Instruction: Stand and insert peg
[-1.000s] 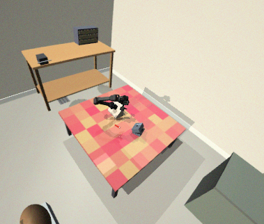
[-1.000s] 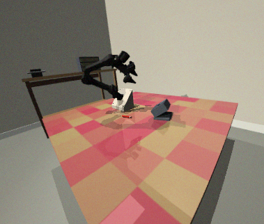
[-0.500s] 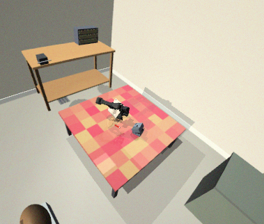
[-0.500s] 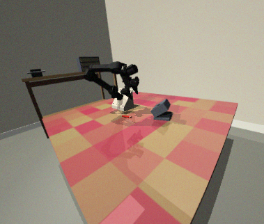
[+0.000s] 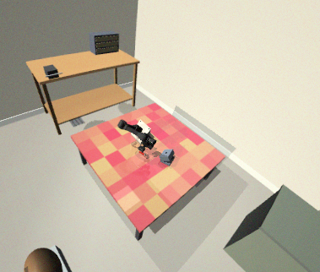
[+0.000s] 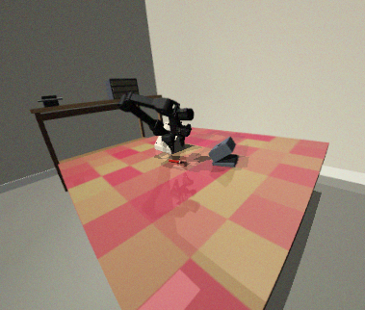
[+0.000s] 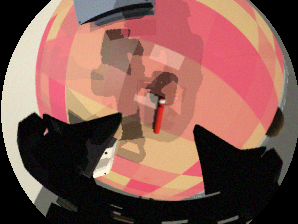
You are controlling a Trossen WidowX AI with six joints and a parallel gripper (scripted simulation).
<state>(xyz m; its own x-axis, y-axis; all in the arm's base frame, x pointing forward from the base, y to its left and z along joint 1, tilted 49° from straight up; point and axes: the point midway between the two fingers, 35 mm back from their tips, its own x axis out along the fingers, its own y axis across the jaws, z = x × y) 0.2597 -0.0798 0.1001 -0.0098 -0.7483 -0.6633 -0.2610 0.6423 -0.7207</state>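
My gripper tip is now 10 mm past the red peg, 10 mm to the left of it and 70 mm above it. Round my gripper tip: grey-blue sloped panel: 180 mm ahead, 150 mm to the left, 10 mm below.
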